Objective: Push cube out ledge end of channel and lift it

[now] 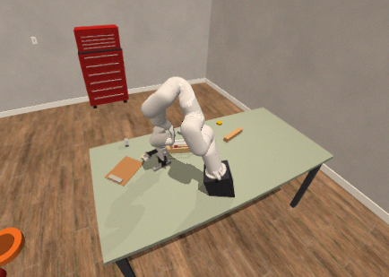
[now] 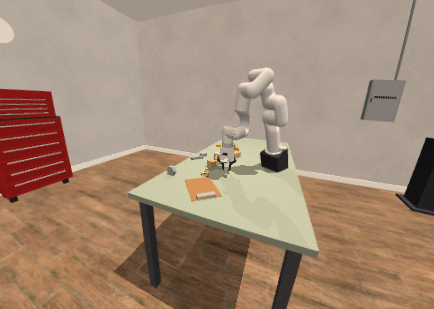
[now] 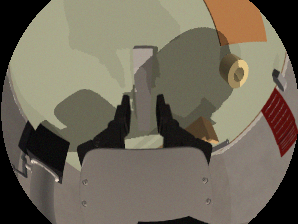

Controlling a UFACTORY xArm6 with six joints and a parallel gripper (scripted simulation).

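Now: hand 30 mm above the thin grey rod. Round my hand: red cube (130 mm ahead, 130 mm to the right, 10 mm above); grey tool (350 mm ahead, 130 mm to the right, 30 mm below); wooden channel (120 mm ahead, 180 mm to the right, 10 mm above).
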